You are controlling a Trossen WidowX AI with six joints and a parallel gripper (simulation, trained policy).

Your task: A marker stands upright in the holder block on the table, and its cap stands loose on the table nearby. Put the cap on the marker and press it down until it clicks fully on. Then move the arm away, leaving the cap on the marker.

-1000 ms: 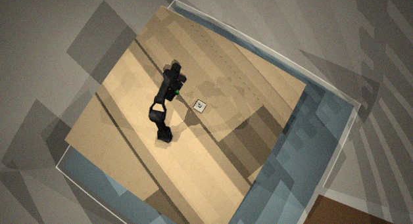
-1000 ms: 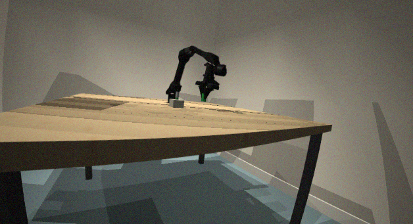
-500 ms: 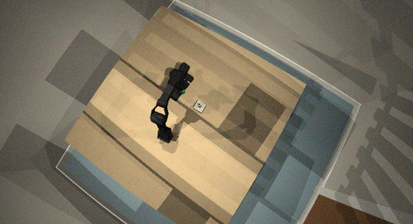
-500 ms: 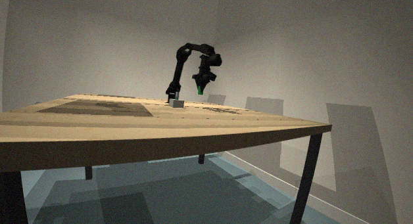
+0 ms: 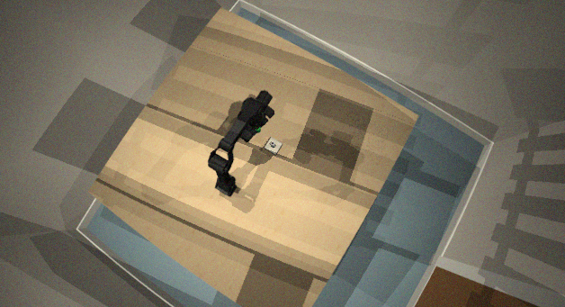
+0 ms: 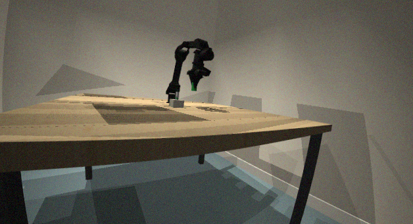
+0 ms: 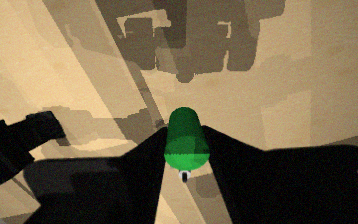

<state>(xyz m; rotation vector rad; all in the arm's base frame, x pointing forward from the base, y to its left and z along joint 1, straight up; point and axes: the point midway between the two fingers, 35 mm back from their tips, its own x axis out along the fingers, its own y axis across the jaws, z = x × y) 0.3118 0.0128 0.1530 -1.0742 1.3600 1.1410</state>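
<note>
The holder block is 10 cm below my gripper tip, 9 cm to the right of it and 1 cm behind it. Also, from my gripper tip: green cap (1 cm above).
</note>
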